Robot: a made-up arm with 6 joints.
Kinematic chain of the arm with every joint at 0, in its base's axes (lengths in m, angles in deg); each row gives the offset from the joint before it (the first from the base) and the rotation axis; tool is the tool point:
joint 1: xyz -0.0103 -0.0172 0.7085 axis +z
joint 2: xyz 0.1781 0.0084 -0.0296 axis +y
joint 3: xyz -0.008 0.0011 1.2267 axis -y
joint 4: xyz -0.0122 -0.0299 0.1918 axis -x
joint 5: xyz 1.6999 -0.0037 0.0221 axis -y
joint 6: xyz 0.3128 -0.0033 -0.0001 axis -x
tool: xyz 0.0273 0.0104 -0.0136
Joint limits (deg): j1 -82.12..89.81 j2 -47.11..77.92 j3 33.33..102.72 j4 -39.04..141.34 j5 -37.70..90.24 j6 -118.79..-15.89
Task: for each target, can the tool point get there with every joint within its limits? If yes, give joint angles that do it. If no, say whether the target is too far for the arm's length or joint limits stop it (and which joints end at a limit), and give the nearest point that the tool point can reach.
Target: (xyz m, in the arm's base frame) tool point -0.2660 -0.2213 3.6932
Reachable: yes | joints 20.23 -0.60 87.25 -15.11 76.98 -36.91
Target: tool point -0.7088 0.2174 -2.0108
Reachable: no: joint limits stop it (at a limit: joint 1, joint 2, joint 3, joint 4, joint 5) | nearest point -0.2005 2.4888 -0.3060 | short by 2.885 m
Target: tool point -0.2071 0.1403 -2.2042
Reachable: no: joint limits stop it (at a limit: joint 1, joint 2, joint 3, joint 4, joint 5) | nearest point -0.2001 2.4900 -0.3075 | short by 3.020 m
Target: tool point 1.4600 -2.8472 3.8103
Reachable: no: too far | nearest point 1.1162 -2.1855 3.0349 | short by 1.076 m
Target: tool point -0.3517 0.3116 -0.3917
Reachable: no: joint limits stop it (at a limit: joint 1, joint 2, joint 3, joint 4, joint 5) | nearest point -0.2064 2.4853 -0.2958 | short by 2.181 m
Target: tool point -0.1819 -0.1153 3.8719
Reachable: yes | joints 53.44 -17.78 66.30 87.55 13.57 -44.57
